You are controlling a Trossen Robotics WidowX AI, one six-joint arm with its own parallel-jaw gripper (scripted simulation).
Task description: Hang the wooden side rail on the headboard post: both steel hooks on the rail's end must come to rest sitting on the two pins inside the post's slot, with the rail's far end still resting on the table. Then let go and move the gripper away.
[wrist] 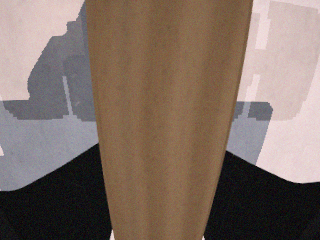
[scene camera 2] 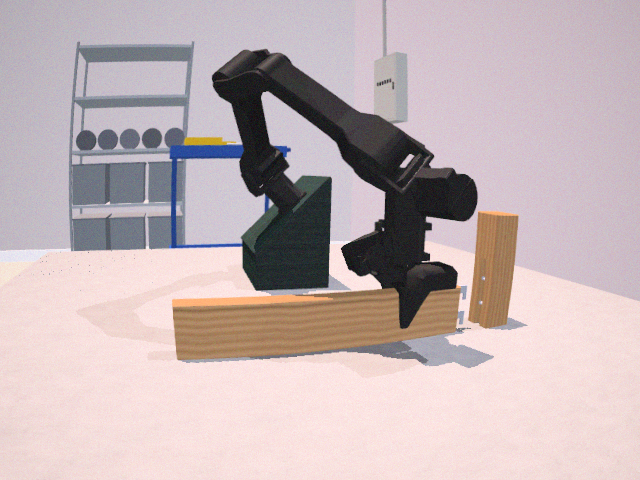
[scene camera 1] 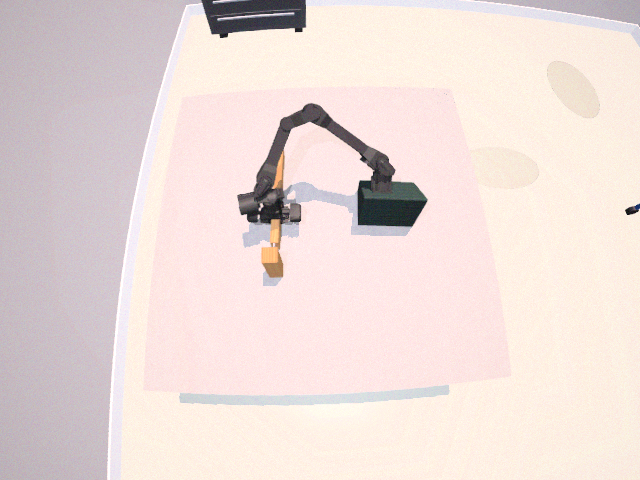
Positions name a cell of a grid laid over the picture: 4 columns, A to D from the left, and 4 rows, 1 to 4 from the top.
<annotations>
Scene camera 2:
gripper: C3
wooden side rail: B3
headboard post: D3
</annotations>
